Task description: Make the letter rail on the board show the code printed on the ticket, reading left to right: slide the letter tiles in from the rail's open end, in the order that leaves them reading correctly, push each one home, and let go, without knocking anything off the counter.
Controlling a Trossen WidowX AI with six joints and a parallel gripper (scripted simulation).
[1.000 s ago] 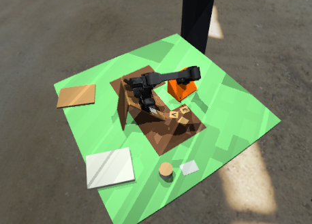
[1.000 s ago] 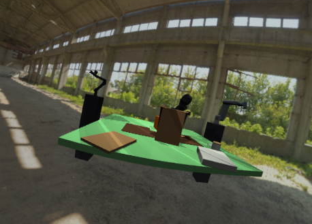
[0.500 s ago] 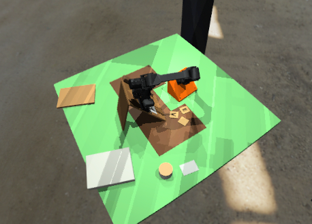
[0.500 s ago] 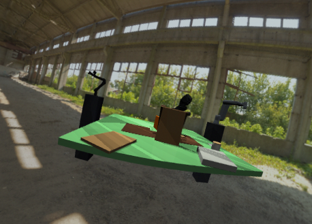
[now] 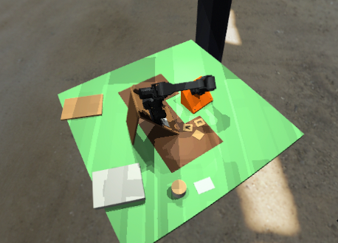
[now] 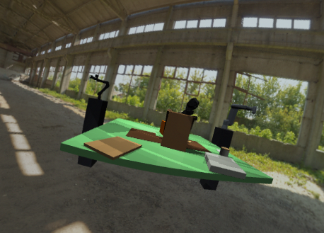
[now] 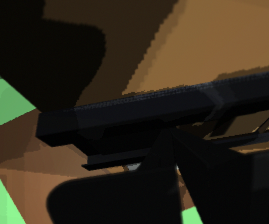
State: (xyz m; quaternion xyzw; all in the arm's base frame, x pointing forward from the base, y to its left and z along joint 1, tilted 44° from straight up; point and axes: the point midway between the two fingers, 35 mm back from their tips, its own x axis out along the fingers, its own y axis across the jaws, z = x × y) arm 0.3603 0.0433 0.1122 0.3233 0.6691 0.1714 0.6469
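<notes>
Now: the white ticket 80 mm below my gripper tip, 50 mm behind it and 10 mm to the left of it. From my gripper tip the other things lie so: brown mat 180 mm below, 150 mm behind, 90 mm to the right; then white slab 360 mm ahead, 220 mm to the left, 170 mm below; then short tan cylinder 400 mm to the left, 150 mm below, 80 mm ahead.
</notes>
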